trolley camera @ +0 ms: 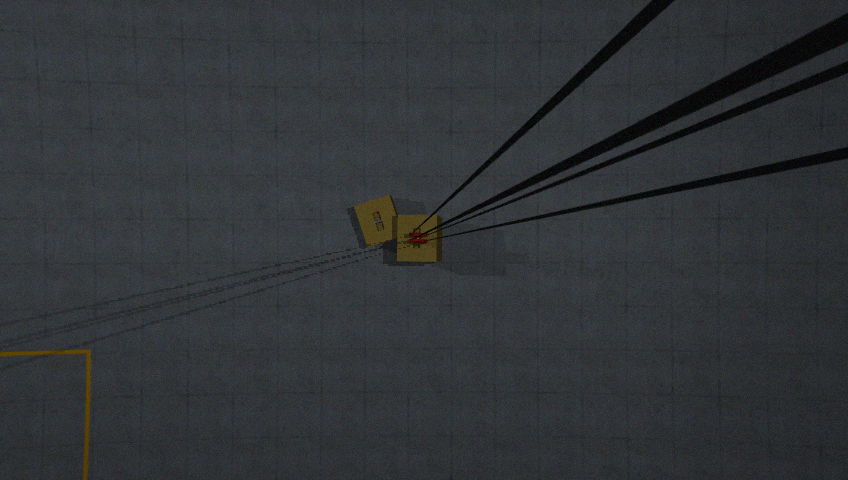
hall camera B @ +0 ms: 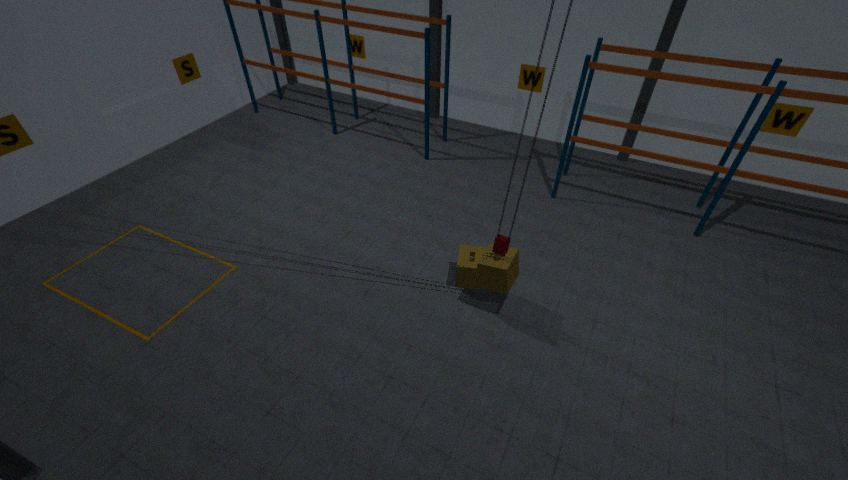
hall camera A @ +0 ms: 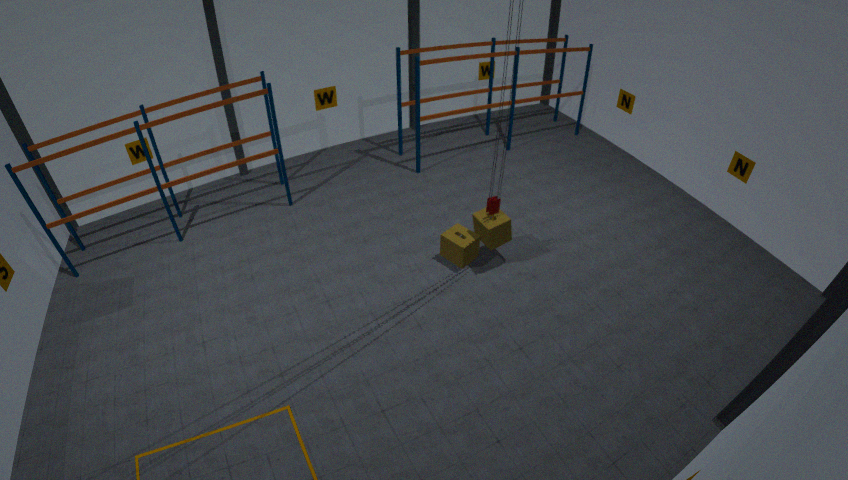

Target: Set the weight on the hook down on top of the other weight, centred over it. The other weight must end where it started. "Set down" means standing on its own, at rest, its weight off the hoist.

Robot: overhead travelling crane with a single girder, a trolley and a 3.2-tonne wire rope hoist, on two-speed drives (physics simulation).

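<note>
A yellow weight (hall camera A: 499, 235) (hall camera B: 498, 277) (trolley camera: 426, 253) hangs on my hook, low beside the other weight and a little above the floor; it seems slightly tilted. My gripper, the hook under the red block (hall camera A: 493, 206) (hall camera B: 501, 245) (trolley camera: 417, 237), is shut on it. The other yellow weight (hall camera A: 454, 252) (hall camera B: 466, 275) (trolley camera: 365, 217) stands on the floor, turned at an angle to the hanging one. Their near sides meet or almost meet in the trolley view; whether they touch I cannot tell. In hall camera B the hanging weight hides part of the other.
Blue and orange racks (hall camera A: 155, 182) (hall camera A: 417, 142) (hall camera B: 426, 118) (hall camera B: 737, 155) stand along the W wall. A yellow outlined rectangle (hall camera A: 214, 431) (hall camera B: 95, 311) (trolley camera: 88, 410) is marked on the floor, well away from the weights. The ropes slant across the trolley view.
</note>
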